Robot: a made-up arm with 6 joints. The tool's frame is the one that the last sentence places.
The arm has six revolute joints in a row. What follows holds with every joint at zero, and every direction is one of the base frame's.
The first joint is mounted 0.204 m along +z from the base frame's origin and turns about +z.
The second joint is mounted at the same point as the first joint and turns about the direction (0, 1, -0.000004).
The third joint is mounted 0.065 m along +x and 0.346 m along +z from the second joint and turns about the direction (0, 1, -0.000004).
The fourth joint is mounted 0.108 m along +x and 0.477 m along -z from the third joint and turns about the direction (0, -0.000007, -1).
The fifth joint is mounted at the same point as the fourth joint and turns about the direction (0, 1, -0.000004).
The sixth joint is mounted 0.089 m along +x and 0.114 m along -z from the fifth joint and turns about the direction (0, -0.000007, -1).
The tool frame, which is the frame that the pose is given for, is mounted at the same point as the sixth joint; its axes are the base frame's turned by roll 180, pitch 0 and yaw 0 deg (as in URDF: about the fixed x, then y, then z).
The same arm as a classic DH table. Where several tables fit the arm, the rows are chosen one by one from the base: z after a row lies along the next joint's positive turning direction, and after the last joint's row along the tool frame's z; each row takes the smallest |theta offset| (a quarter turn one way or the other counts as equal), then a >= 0, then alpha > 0; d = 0 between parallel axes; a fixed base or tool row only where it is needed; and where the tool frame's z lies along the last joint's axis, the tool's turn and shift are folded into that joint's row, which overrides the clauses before.
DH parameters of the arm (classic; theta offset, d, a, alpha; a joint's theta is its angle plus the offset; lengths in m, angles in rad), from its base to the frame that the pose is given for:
joint 1: 0 0.204 0 -1.5708
joint 2: -1.3851 0 0.3521 0
joint 3: 1.3851 0 0.108 -1.5708
joint 4: 0 0.477 0 1.5708
joint 5: 0 0 0.089 -1.5708
joint 6: 0 0.114 0 0

